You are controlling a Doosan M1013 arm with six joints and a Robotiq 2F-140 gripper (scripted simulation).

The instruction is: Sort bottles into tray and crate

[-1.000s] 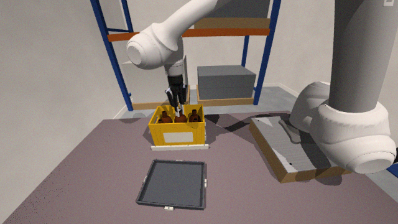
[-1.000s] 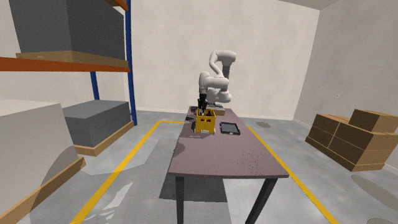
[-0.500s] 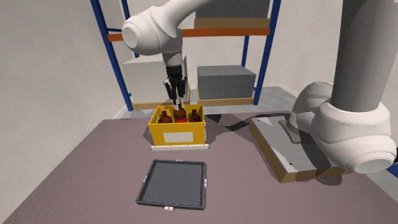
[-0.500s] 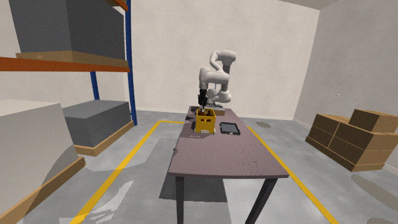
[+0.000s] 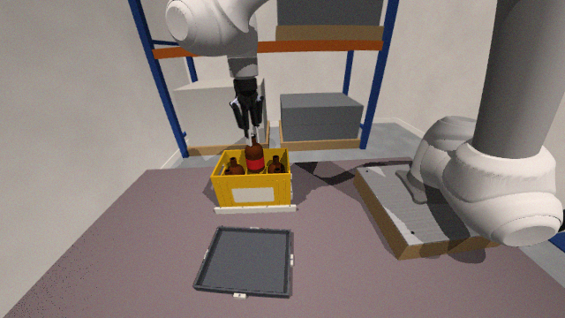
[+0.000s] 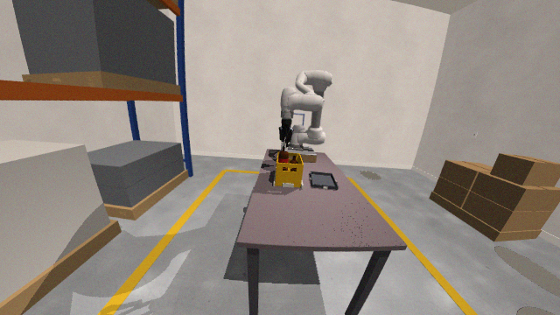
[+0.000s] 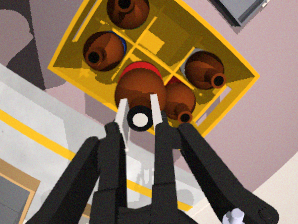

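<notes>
Now: the brown capped bottle 8 cm below my hand. Also, from my hand: yellow crate: 18 cm below, 4 cm to the left, 1 cm behind; dark grey tray: 32 cm to the left, 25 cm below, 5 cm behind.
</notes>
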